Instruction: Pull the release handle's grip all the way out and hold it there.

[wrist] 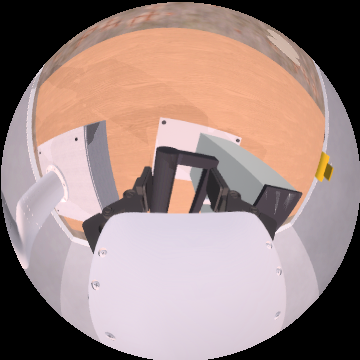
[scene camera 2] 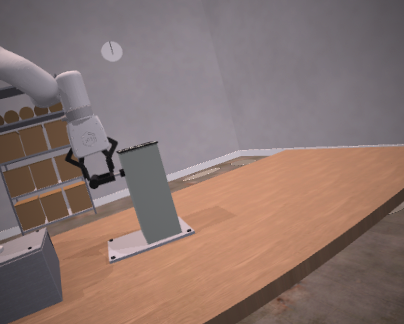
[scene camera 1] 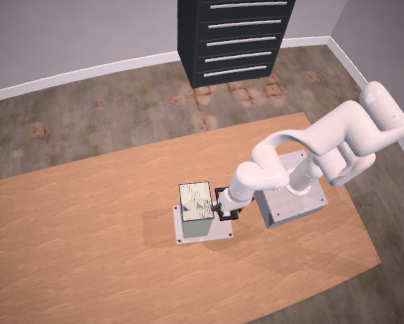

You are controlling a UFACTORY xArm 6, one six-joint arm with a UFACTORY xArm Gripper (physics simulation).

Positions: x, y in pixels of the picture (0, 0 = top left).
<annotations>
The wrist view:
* my gripper: 180, 177
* release handle: 258, 184
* pale base plate: 179, 134
</annotations>
